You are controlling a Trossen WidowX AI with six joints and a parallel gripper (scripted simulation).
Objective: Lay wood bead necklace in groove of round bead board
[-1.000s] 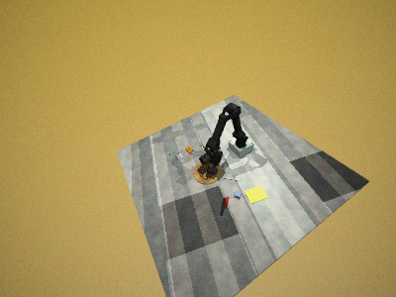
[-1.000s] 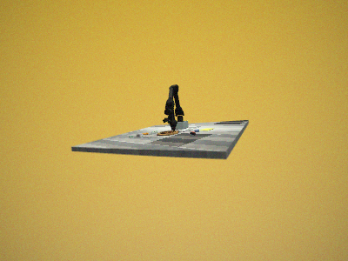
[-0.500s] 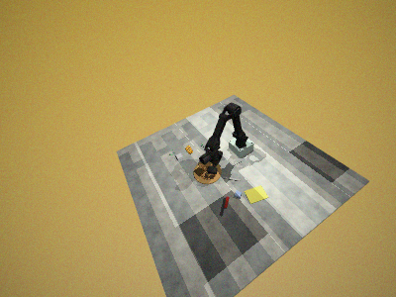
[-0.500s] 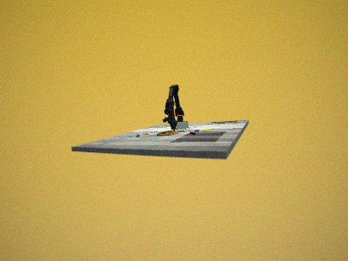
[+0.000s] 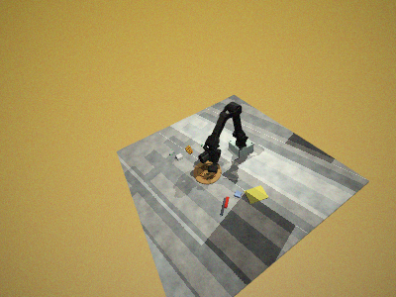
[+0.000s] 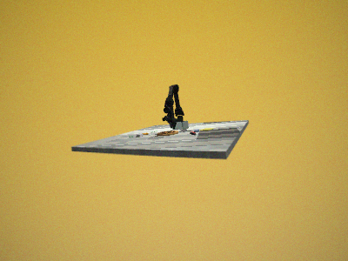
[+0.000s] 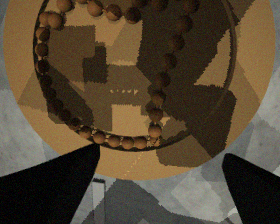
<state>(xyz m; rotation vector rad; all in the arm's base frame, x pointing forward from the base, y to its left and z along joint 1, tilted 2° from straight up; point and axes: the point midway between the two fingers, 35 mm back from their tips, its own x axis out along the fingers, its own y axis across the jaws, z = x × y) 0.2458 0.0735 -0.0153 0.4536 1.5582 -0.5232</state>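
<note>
The round bead board lies 60 mm ahead of my gripper tip, 30 mm below it and 10 mm to the right of it. Also, from my gripper tip: thin grey stick 110 mm to the left, 60 mm behind, 30 mm below; red-handled tool 260 mm to the left, 60 mm ahead, 30 mm below; small blue block 240 mm to the left, 40 mm behind, 30 mm below.
</note>
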